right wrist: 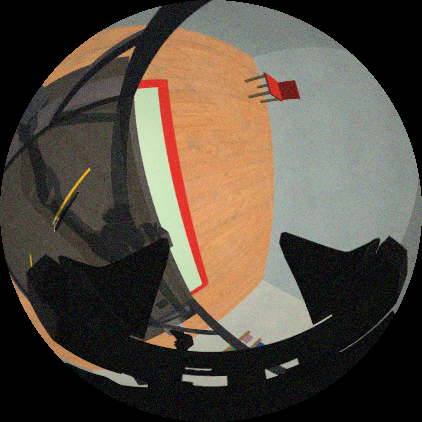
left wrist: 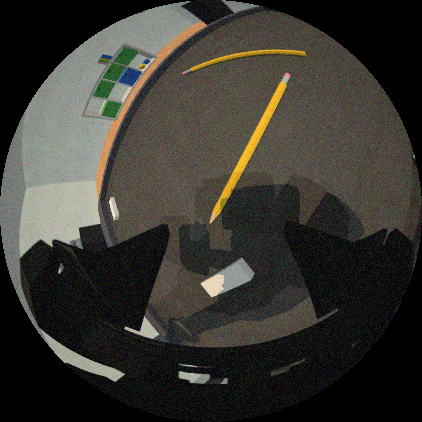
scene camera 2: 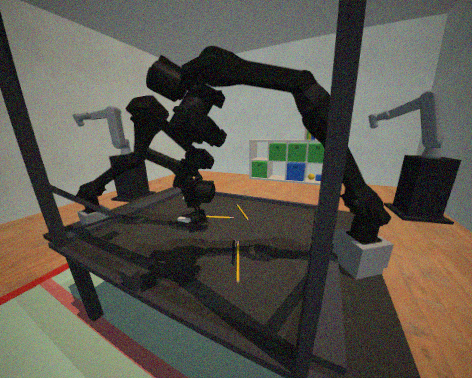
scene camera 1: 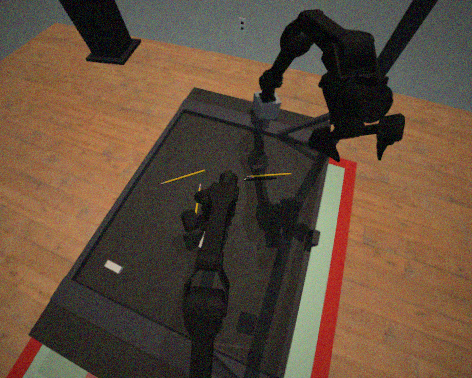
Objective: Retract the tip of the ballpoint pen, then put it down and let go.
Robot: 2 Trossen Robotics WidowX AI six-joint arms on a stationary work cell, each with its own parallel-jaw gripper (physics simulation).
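Frame: origin at the left arm's base, x left, y back, z up, level; millimetres.
Seen in the pictures: left gripper, fingertip midpoint: (left wrist: 228,228) (scene camera 1: 199,221); right gripper, fingertip midpoint: (right wrist: 225,241) (scene camera 2: 156,176) (scene camera 1: 358,160); left arm's base, origin of the base link: (scene camera 2: 93,210); right arm's base, origin of the base link: (scene camera 2: 363,236) (scene camera 1: 267,97).
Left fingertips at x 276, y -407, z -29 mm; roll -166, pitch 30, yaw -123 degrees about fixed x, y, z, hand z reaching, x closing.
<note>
Offsets run from my left fingertips to a thing's middle.
A thin dark pen {dx -120, dy -280, dz -26 mm} (scene camera 1: 262,178) (scene camera 2: 233,253) (right wrist: 68,207) lies flat on the table close beside a yellow pencil {dx -143, dy -310, dz -27 mm} (scene camera 1: 275,174) (scene camera 2: 238,265) (right wrist: 75,187). One end looks lighter; whether its tip is out is too small to tell. My left gripper (scene camera 1: 194,209) (left wrist: 228,228) is open and empty, low above the table, over a second pencil {dx +52, dy -52, dz -27 mm} (left wrist: 250,150) and a white block {dx -46, dy +47, dz -24 mm} (left wrist: 227,277), away from the pen. My right gripper (scene camera 1: 358,151) (scene camera 2: 220,117) (right wrist: 225,241) is open and empty, high above the table's edge at the right in scene camera 1, well away from the pen.
A third yellow pencil {dx +175, dy -133, dz -27 mm} (scene camera 1: 183,176) (scene camera 2: 242,212) (left wrist: 245,56) lies farther left in scene camera 1. Another white block {dx +186, dy +278, dz -24 mm} (scene camera 1: 113,266) (left wrist: 114,208) lies near the table's lower-left corner there. Dark frame posts (scene camera 2: 332,150) (scene camera 2: 32,125) stand at the table's edges. Arm shadows cross the table.
</note>
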